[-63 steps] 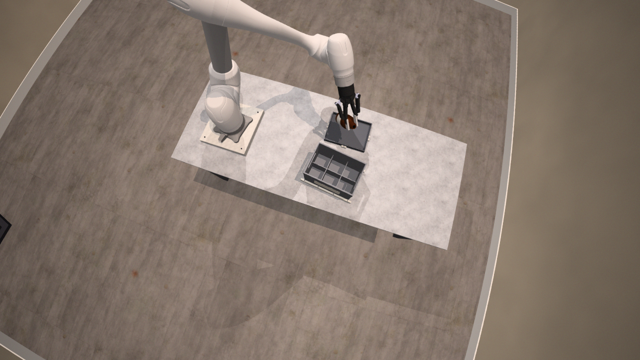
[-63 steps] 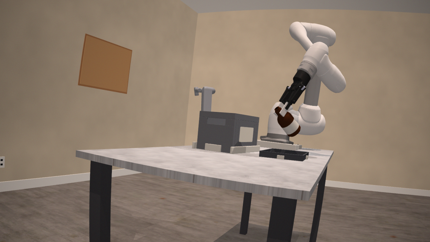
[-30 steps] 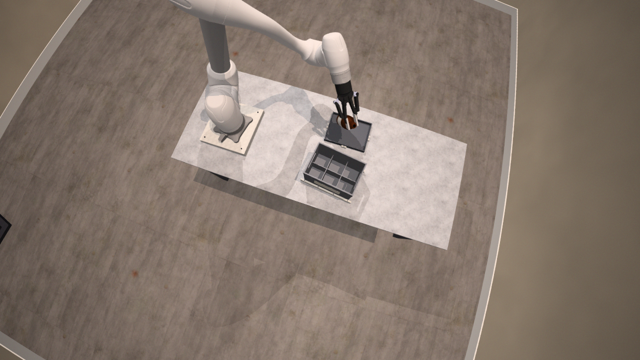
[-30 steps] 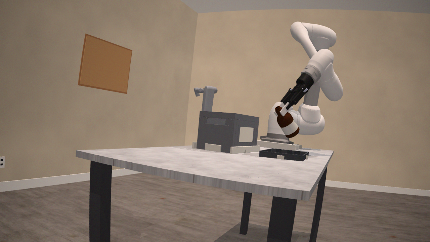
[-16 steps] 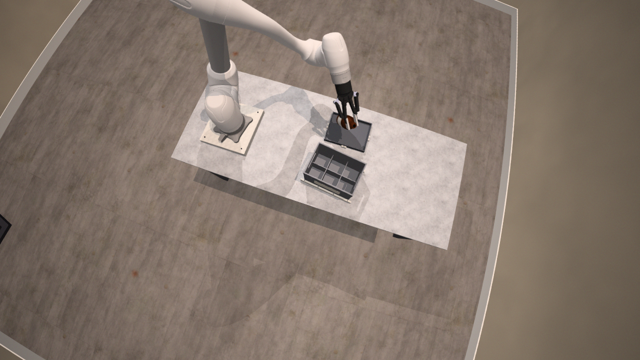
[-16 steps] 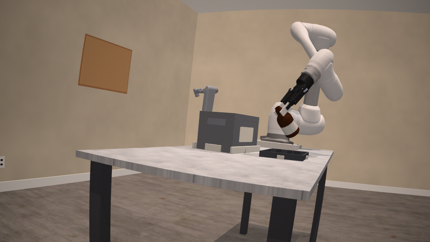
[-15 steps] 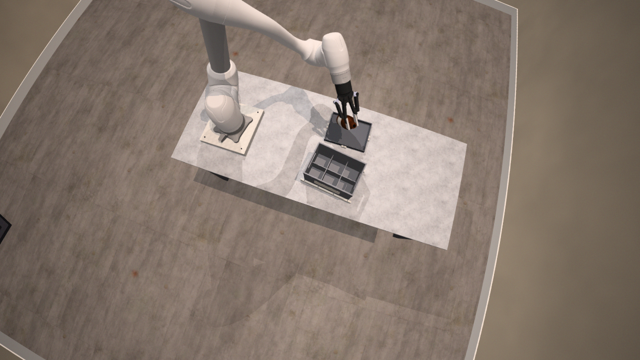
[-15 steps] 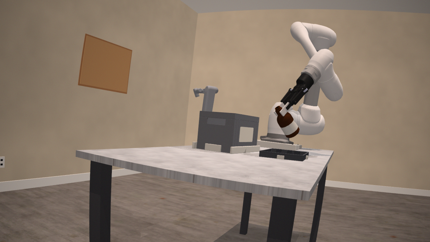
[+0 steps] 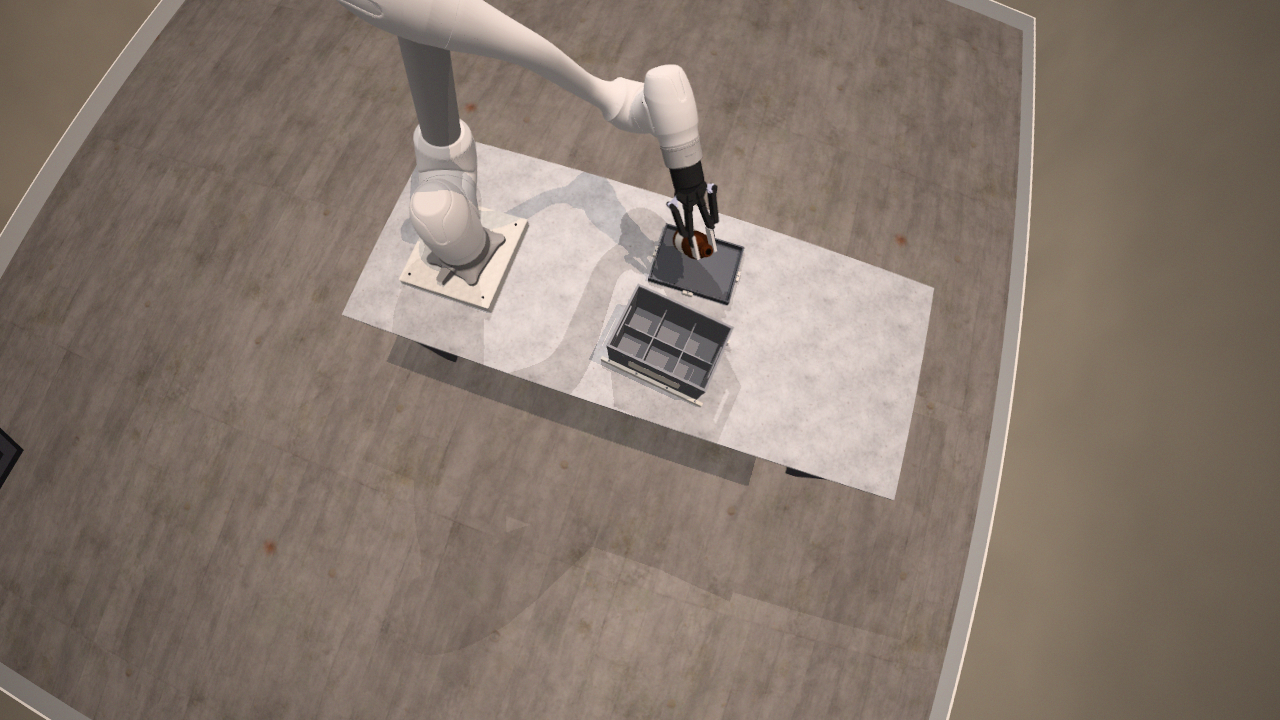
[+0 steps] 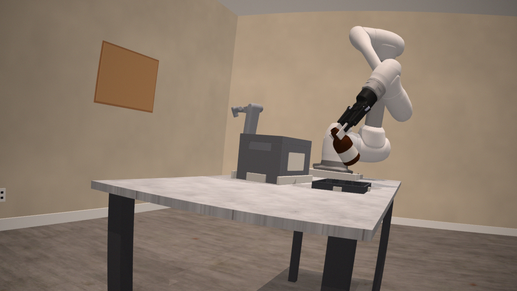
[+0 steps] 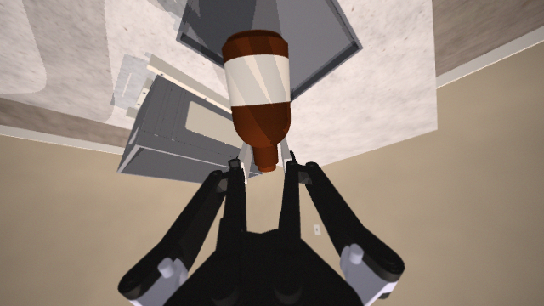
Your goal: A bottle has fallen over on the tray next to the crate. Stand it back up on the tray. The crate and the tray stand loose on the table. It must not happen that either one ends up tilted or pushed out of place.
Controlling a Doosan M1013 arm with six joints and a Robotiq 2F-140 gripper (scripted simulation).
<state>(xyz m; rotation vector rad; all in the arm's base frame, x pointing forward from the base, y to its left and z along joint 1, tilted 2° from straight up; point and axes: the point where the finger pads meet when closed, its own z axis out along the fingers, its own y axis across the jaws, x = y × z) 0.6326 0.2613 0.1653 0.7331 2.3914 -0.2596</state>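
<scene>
Right now the brown bottle is 50 mm below my hand, 20 mm behind it and 10 mm to the left of it. Round my hand: grey crate (250 mm to the right, 130 mm below, 40 mm ahead); dark tray (200 mm below, 40 mm to the left).
</scene>
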